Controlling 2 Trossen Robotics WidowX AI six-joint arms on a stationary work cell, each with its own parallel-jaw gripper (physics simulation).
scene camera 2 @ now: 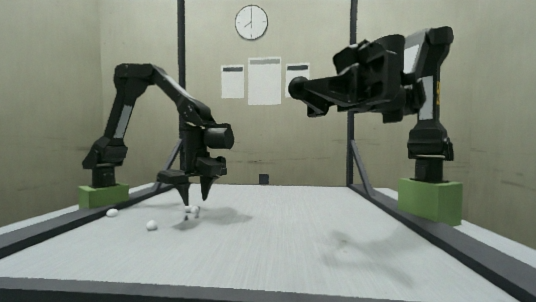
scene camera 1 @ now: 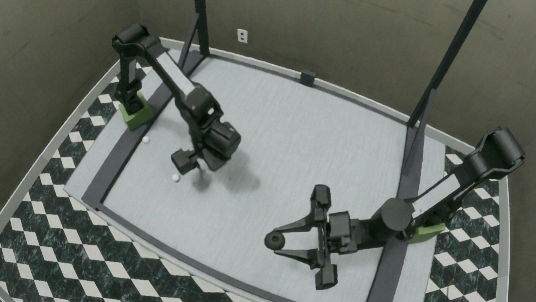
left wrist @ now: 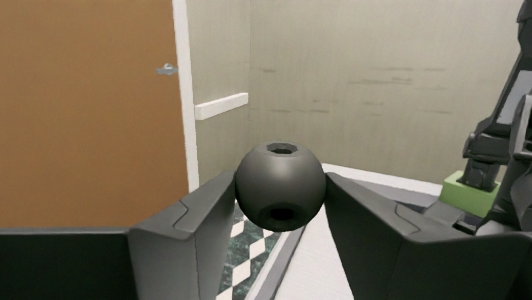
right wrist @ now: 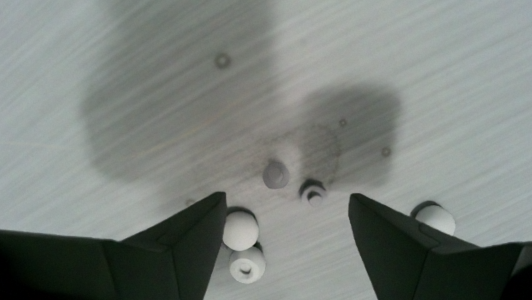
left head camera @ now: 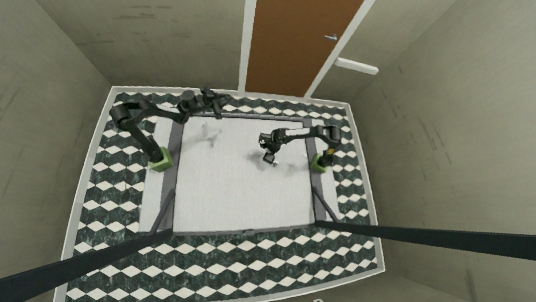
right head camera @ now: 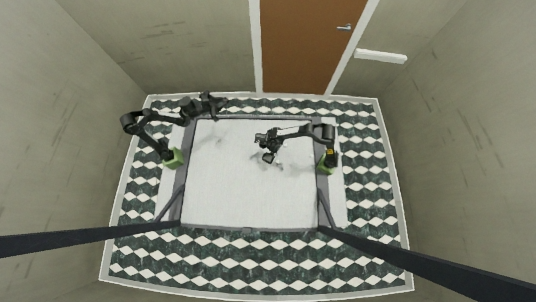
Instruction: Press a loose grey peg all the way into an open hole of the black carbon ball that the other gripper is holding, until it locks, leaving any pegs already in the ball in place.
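Where they show: left gripper, fingertip midpoint: [scene camera 2: 297, 88] [scene camera 1: 273, 241] [left wrist: 279, 181] [left head camera: 228, 97] [right head camera: 226, 100]; right gripper, fingertip midpoint: [scene camera 2: 195, 203] [right wrist: 287, 202] [left head camera: 270, 153] [right head camera: 273, 153]; left arm's base at its link origin: [scene camera 2: 428, 180] [scene camera 1: 429, 215] [left head camera: 156, 156] [right head camera: 168, 155]; right arm's base at its link origin: [scene camera 2: 104, 185] [scene camera 1: 133, 105] [left wrist: 476, 183] [left head camera: 322, 162] [right head camera: 329, 163].
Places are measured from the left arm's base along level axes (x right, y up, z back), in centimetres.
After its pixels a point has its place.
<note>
The black carbon ball [left wrist: 280, 182] {x -8.1, y 20.0, z -44.2 cm} [scene camera 1: 274, 240] {x -8.1, y 20.0, z -45.9 cm} [scene camera 2: 298, 88] {x -8.7, y 18.8, z -46.4 cm} is held high between the fingertips of my left gripper [left wrist: 279, 181] {x -8.0, y 19.0, z -46.1 cm} [scene camera 2: 299, 89] {x -8.0, y 19.0, z -46.1 cm}, which is shut on it. In the left wrist view one dark hole faces up and another faces the camera, low on the ball. My right gripper [right wrist: 287, 202] {x 21.9, y -6.6, z -61.8 cm} [scene camera 2: 195, 201] {x 21.9, y -6.6, z -61.8 cm} is partly open and empty, pointing down just above the table. A loose grey peg [right wrist: 275, 174] {x 22.3, y -10.0, z -61.5 cm} stands in the right wrist view slightly beyond the fingertips. A second grey peg [right wrist: 314, 194] {x 22.0, y -10.2, z -64.1 cm} is beside it, between the fingertip lines.
Two white balls [right wrist: 240, 230] {x 26.2, y -9.4, z -61.9 cm} [right wrist: 247, 265] {x 28.3, y -9.6, z -64.0 cm} lie touching or nearly touching by one right finger. Another white ball [right wrist: 435, 220] {x 18.6, y -9.6, z -71.0 cm} [scene camera 1: 176, 177] {x 18.4, y -9.3, z -71.5 cm} [scene camera 2: 152, 225] {x 17.9, y -9.9, z -71.6 cm} lies by the other finger. A further white ball [scene camera 1: 145, 140] {x 31.7, y -9.5, z -84.5 cm} [scene camera 2: 111, 212] {x 31.5, y -9.7, z -84.5 cm} lies near the right arm's green base [scene camera 1: 136, 114] {x 38.3, y -3.9, z -87.9 cm} [scene camera 2: 103, 196] {x 37.2, y -6.2, z -88.5 cm}.
</note>
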